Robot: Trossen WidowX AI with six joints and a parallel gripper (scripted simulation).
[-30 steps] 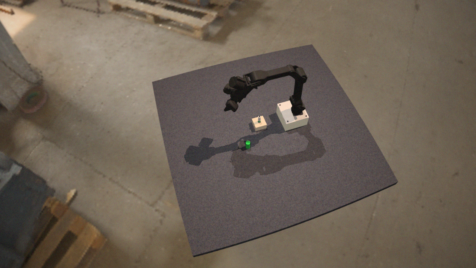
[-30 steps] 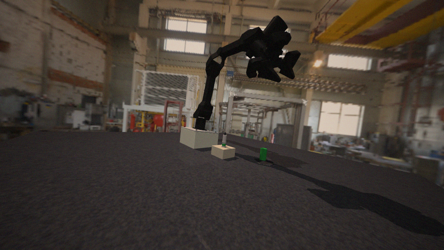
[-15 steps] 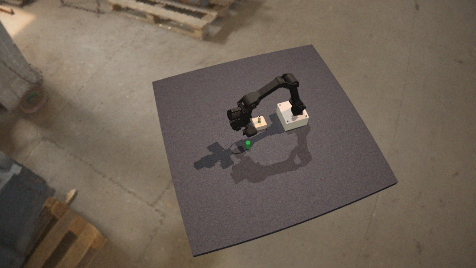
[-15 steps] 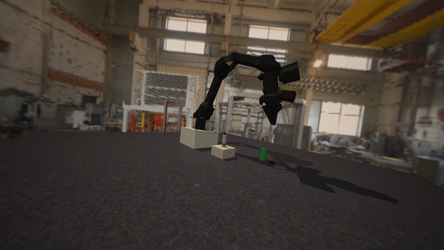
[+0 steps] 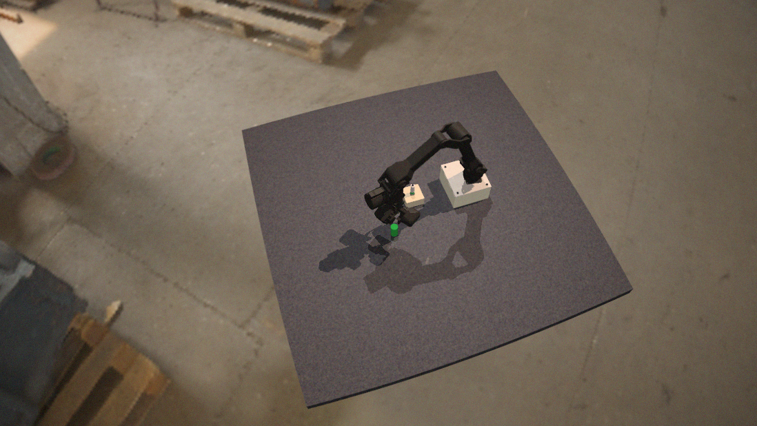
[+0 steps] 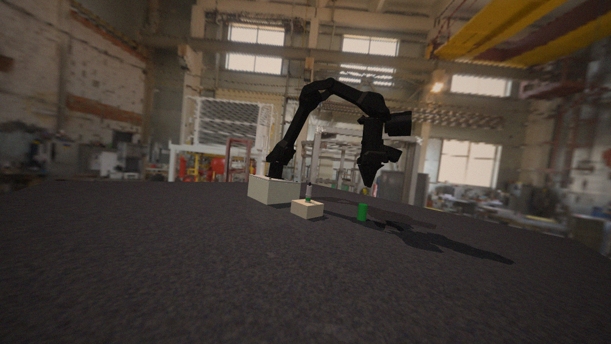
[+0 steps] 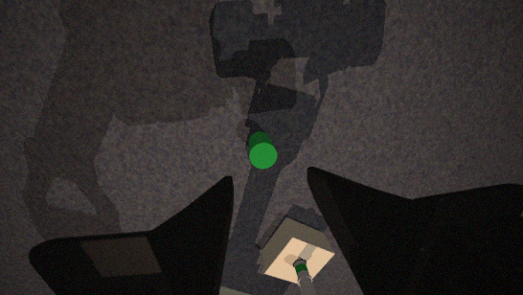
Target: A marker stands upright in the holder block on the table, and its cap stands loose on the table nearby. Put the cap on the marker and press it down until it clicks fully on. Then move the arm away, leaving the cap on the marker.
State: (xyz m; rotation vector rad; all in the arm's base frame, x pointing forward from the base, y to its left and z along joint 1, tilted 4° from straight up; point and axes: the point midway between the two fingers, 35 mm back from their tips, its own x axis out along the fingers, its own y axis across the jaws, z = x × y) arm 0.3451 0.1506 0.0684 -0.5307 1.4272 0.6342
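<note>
Now: the green cap 8 cm below my gripper tip. Round my gripper tip: beige holder block (15 cm to the right, 10 cm behind, 9 cm below).
</note>
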